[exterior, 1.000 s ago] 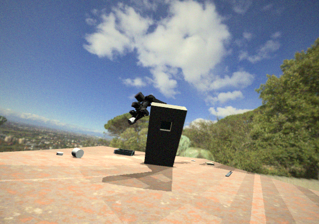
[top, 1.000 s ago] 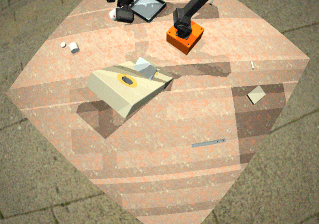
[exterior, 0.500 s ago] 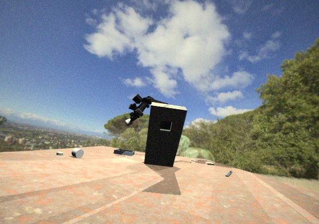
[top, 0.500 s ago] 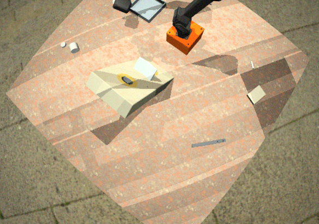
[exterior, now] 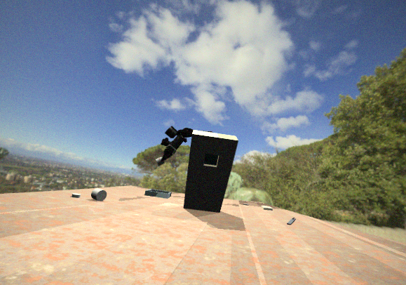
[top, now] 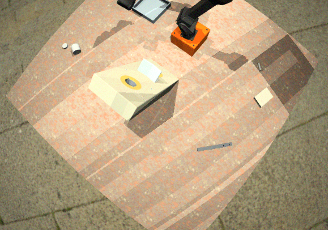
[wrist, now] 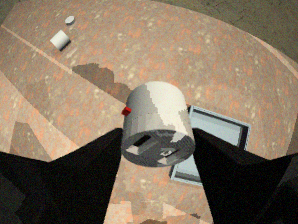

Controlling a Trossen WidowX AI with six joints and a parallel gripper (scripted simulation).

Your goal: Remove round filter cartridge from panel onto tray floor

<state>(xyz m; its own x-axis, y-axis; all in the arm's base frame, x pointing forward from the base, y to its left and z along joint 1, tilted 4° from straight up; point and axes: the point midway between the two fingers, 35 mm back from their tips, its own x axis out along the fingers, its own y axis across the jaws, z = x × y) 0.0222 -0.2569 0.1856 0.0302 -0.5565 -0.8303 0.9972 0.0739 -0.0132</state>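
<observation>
Right now my gripper tip is 13 cm past the blue-grey tray, 2 cm to the right of it and 22 cm above it. Round my gripper tip: white stick 8 cm behind, 68 cm to the left, 22 cm below; then round filter cartridge right at my gripper tip; then cream service panel 30 cm ahead, 22 cm to the left, 5 cm below.
</observation>
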